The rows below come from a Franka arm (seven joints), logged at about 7 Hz.
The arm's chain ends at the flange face. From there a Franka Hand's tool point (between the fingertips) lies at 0.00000 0.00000 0.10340 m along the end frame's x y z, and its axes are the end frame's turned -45 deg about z.
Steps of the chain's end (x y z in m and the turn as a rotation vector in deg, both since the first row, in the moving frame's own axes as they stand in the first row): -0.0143, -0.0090, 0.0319, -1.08, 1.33, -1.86; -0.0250, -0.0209, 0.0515, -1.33, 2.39, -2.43; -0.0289, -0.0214, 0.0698, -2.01, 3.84, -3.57; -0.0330, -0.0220, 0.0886, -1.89, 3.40, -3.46; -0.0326, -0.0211, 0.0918, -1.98, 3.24, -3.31; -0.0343, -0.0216, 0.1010, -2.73, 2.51, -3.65
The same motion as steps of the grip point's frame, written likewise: -0.0034, -0.0134, 0.0319, -1.70, 0.18, -1.86; -0.0014, -0.0277, 0.0514, -2.63, 0.75, -2.43; -0.0027, -0.0282, 0.0695, -4.14, 1.29, -3.57; -0.0057, -0.0322, 0.0884, -3.74, 1.07, -3.46; -0.0063, -0.0314, 0.0916, -3.69, 0.89, -3.31; -0.0090, -0.0328, 0.1008, -3.71, -0.16, -3.65
